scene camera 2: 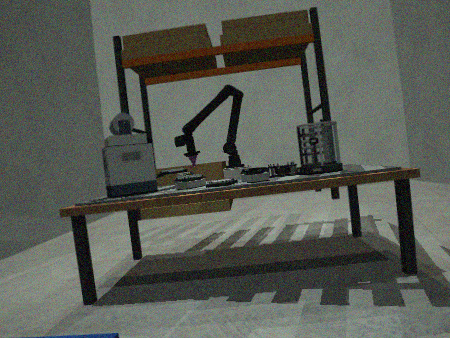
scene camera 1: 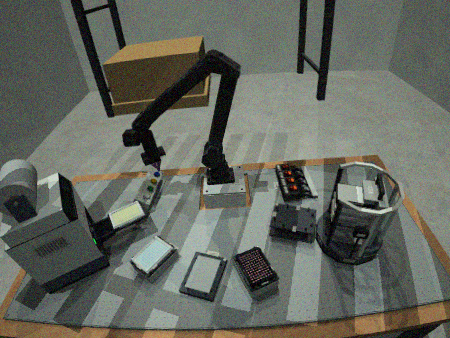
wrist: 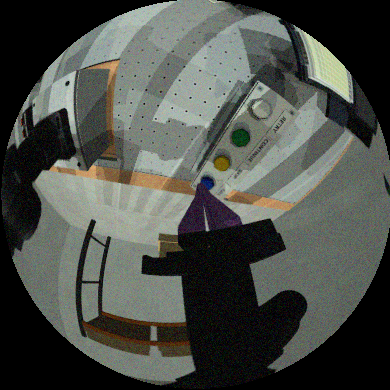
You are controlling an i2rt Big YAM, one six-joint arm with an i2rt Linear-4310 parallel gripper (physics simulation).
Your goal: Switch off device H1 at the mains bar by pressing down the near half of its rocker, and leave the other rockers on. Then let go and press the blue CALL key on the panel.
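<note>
My gripper is shut and empty, its purple fingertips pointing down at the blue CALL key. In the wrist view the tips overlap the key's edge; whether they touch it I cannot tell. The panel also has a yellow key, a green key and a white key. The mains bar stands right of the arm base, with orange-red lit rockers; their exact tilt is too small to tell.
A yellow-green plate sits beside the panel, on the big grey machine's arm. A pale blue plate, a flat tray, a dark dotted block, a black device and a clear-walled drum stand farther off.
</note>
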